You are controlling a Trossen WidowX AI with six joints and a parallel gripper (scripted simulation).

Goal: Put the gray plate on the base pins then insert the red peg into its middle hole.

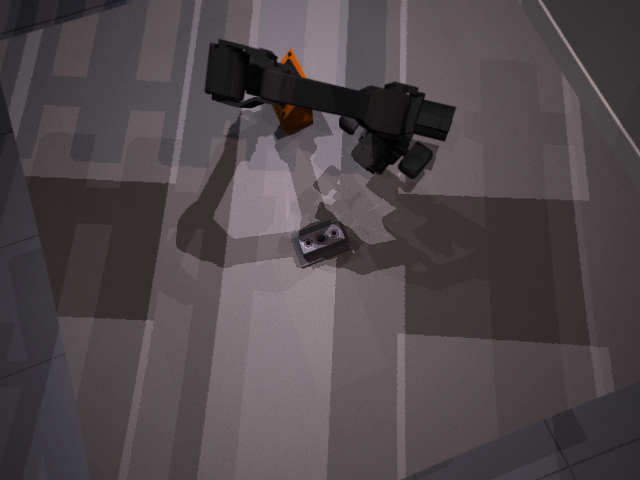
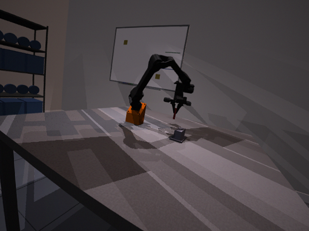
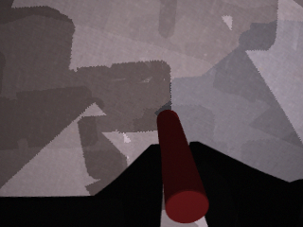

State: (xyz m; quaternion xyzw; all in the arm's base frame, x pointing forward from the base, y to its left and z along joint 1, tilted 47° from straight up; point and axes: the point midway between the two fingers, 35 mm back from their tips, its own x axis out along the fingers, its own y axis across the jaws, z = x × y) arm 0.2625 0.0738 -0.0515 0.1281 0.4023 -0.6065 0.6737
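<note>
The gray plate is 190 mm to the right of my gripper tip, 80 mm ahead of it and 70 mm below it. From my gripper tip the other things lie so: dark flat base 190 mm to the right, 100 mm below, 80 mm ahead; red peg right at my gripper tip.
</note>
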